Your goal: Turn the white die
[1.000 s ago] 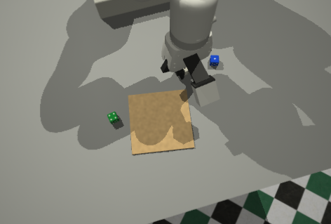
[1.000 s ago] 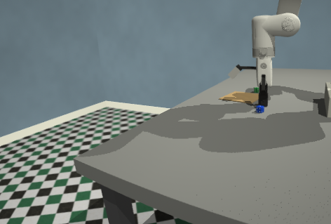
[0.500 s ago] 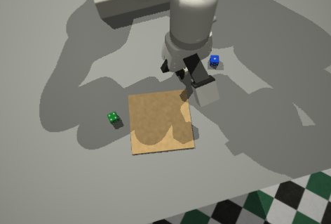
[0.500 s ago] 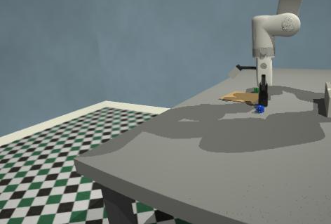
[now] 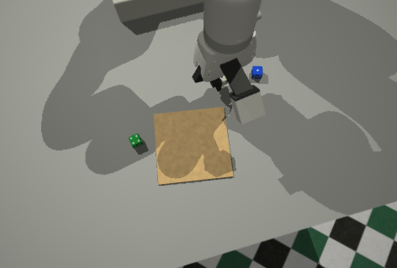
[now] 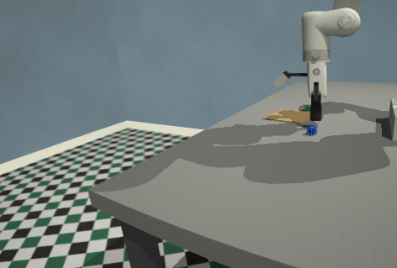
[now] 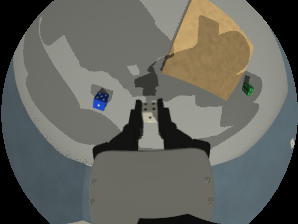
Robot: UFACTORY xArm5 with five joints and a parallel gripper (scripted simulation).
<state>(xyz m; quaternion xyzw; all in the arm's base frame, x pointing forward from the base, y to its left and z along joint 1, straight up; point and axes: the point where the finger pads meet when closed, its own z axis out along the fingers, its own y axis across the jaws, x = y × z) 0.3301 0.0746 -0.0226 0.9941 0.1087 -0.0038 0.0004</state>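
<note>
My gripper is now 110 mm short of the tan mat, 90 mm to the left of it and 40 mm above it. Also, from my hand: white die: 10 mm below; green die: 70 mm ahead, 190 mm to the right, 30 mm below; blue die: 10 mm behind, 80 mm to the left, 30 mm below.
</note>
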